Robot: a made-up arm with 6 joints. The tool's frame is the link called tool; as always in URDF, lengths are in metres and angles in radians.
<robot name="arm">
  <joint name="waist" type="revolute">
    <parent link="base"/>
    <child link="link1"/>
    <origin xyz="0 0 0.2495" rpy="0 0 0"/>
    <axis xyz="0 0 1"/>
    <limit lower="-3.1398" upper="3.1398" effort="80" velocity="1"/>
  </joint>
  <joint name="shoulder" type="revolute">
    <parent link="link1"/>
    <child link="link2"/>
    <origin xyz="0 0 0" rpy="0 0 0"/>
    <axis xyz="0 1 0"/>
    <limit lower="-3.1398" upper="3.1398" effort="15" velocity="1.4"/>
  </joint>
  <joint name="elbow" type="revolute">
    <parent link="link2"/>
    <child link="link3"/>
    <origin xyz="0 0 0.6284" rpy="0 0 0"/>
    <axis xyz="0 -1 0"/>
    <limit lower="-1.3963" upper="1.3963" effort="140" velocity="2.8"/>
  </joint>
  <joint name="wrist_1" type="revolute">
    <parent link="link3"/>
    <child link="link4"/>
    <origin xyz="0 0 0" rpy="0 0 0"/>
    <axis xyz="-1 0 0"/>
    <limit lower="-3.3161" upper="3.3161" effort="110" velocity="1.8"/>
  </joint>
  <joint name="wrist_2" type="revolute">
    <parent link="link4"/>
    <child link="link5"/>
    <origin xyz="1.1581 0 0" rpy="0 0 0"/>
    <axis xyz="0 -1 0"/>
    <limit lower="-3.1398" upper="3.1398" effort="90" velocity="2.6"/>
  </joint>
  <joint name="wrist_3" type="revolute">
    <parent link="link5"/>
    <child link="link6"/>
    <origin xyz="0 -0.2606 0" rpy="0 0 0"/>
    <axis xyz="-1 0 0"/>
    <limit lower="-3.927" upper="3.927" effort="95" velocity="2.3"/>
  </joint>
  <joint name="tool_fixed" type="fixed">
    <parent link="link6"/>
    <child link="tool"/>
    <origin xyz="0 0 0" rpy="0 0 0"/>
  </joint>
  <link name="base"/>
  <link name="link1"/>
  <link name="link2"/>
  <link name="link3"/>
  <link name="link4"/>
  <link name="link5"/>
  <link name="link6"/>
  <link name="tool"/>
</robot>
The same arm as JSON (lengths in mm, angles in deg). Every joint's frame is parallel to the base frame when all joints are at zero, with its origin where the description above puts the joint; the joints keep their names.
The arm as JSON. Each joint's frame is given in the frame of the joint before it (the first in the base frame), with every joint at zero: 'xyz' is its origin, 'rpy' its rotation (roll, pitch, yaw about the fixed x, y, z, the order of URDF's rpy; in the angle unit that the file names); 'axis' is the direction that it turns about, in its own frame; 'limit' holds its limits. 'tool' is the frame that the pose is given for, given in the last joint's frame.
{
  "units": {
    "length": "mm",
    "angle": "deg"
  },
  "joints": [
    {
      "name": "waist",
      "type": "revolute",
      "origin": {
        "xyz": [
          0.0,
          0.0,
          249.5
        ],
        "rpy": [
          0.0,
          0.0,
          0.0
        ]
      },
      "axis": [
        0.0,
        0.0,
        1.0
      ],
      "limit": {
        "lower": -179.9,
        "upper": 179.9
      }
    },
    {
      "name": "shoulder",
      "type": "revolute",
      "origin": {
        "xyz": [
          0.0,
          0.0,
          0.0
        ],
        "rpy": [
          0.0,
          0.0,
          0.0
        ]
      },
      "axis": [
        0.0,
        1.0,
        0.0
      ],
      "limit": {
        "lower": -179.9,
        "upper": 179.9
      }
    },
    {
      "name": "elbow",
      "type": "revolute",
      "origin": {
        "xyz": [
          0.0,
          0.0,
          628.4
        ],
        "rpy": [
          0.0,
          0.0,
          0.0
        ]
      },
      "axis": [
        0.0,
        -1.0,
        0.0
      ],
      "limit": {
        "lower": -80.0,
        "upper": 80.0
      }
    },
    {
      "name": "wrist_1",
      "type": "revolute",
      "origin": {
        "xyz": [
          0.0,
          0.0,
          0.0
        ],
        "rpy": [
          0.0,
          0.0,
          0.0
        ]
      },
      "axis": [
        -1.0,
        0.0,
        0.0
      ],
      "limit": {
        "lower": -190.0,
        "upper": 190.0
      }
    },
    {
      "name": "wrist_2",
      "type": "revolute",
      "origin": {
        "xyz": [
          1158.1,
          0.0,
          0.0
        ],
        "rpy": [
          0.0,
          0.0,
          0.0
        ]
      },
      "axis": [
        0.0,
        -1.0,
        0.0
      ],
      "limit": {
        "lower": -179.9,
        "upper": 179.9
      }
    },
    {
      "name": "wrist_3",
      "type": "revolute",
      "origin": {
        "xyz": [
          0.0,
          -260.6,
          0.0
        ],
        "rpy": [
          0.0,
          0.0,
          0.0
        ]
      },
      "axis": [
        -1.0,
        0.0,
        0.0
      ],
      "limit": {
        "lower": -225.0,
        "upper": 225.0
      }
    }
  ],
  "tool": {
    "origin": {
      "xyz": [
        0.0,
        0.0,
        0.0
      ],
      "rpy": [
        0.0,
        0.0,
        0.0
      ]
    }
  }
}

